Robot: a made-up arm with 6 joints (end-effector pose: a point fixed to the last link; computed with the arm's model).
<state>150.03 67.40 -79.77 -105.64 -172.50 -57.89</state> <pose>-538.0 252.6 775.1 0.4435 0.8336 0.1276 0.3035</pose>
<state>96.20 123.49 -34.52 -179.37 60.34 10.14</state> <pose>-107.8 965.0 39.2 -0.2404 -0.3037 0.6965 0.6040</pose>
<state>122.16 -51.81 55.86 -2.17 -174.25 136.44</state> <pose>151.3 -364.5 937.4 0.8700 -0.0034 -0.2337 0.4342</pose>
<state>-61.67 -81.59 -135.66 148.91 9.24 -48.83</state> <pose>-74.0 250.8 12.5 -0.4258 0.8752 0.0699 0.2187</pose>
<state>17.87 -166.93 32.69 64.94 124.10 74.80</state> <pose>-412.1 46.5 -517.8 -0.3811 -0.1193 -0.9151 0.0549</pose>
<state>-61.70 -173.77 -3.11 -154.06 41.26 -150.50</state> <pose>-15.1 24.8 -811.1 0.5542 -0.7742 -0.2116 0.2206</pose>
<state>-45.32 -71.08 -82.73 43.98 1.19 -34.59</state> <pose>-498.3 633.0 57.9 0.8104 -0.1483 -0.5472 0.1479</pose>
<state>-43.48 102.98 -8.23 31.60 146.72 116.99</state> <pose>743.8 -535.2 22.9 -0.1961 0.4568 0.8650 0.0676</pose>
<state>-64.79 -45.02 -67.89 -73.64 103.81 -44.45</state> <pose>-378.8 645.0 671.4 -0.1409 -0.8714 0.2658 0.3876</pose>
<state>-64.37 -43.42 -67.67 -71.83 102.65 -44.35</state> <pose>-379.3 636.0 696.8 -0.1439 -0.8655 0.2582 0.4044</pose>
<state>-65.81 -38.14 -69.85 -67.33 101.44 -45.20</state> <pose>-344.2 613.3 759.5 -0.1600 -0.8441 0.2376 0.4532</pose>
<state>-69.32 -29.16 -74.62 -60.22 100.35 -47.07</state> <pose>-271.2 564.9 849.2 -0.1861 -0.8024 0.2014 0.5300</pose>
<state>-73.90 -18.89 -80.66 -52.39 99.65 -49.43</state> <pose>-186.4 491.0 930.4 -0.2113 -0.7477 0.1565 0.6097</pose>
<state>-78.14 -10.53 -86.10 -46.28 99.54 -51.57</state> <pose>-121.3 417.6 977.9 -0.2287 -0.6989 0.1155 0.6678</pose>
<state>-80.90 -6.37 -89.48 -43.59 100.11 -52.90</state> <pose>-89.0 377.9 991.4 -0.2382 -0.6740 0.0913 0.6932</pose>
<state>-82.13 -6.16 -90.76 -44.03 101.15 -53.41</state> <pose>-81.0 376.9 984.0 -0.2429 -0.6741 0.0852 0.6923</pose>
